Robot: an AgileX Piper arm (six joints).
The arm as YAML. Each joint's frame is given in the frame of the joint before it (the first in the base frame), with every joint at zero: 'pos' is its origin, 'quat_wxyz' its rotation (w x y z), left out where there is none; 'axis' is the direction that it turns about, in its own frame. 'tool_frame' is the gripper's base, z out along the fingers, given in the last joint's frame.
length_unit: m
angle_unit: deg
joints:
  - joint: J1
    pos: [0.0, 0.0, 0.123]
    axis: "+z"
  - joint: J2
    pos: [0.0, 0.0, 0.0]
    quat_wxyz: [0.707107, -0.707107, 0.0, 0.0]
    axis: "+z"
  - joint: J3
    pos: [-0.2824, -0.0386, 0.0]
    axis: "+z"
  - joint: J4
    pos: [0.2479, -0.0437, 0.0]
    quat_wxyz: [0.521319, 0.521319, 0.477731, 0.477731]
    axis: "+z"
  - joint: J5
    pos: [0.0, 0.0, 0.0]
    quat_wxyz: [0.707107, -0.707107, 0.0, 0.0]
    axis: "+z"
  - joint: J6
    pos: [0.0, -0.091, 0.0]
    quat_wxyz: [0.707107, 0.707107, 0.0, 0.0]
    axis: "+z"
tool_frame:
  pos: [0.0, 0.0, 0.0]
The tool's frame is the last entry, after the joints.
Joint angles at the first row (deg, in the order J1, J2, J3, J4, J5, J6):
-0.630, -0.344, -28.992, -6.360, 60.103, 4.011
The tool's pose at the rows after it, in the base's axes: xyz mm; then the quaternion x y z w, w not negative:
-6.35 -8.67 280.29 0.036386 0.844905 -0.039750 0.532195
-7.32 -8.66 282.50 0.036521 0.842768 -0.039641 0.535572
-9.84 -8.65 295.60 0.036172 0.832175 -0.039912 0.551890
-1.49 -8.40 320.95 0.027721 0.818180 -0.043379 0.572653
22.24 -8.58 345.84 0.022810 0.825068 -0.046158 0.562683
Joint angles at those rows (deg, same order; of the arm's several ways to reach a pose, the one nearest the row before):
-0.630, -0.344, -28.992, -6.360, 60.105, 4.011
-0.630, -0.343, -29.451, -6.361, 60.104, 4.011
-0.632, 0.573, -31.972, -6.415, 59.474, 3.951
-0.628, 5.387, -36.040, -6.420, 55.807, 3.153
-0.634, 14.095, -40.566, -6.584, 52.998, 2.918

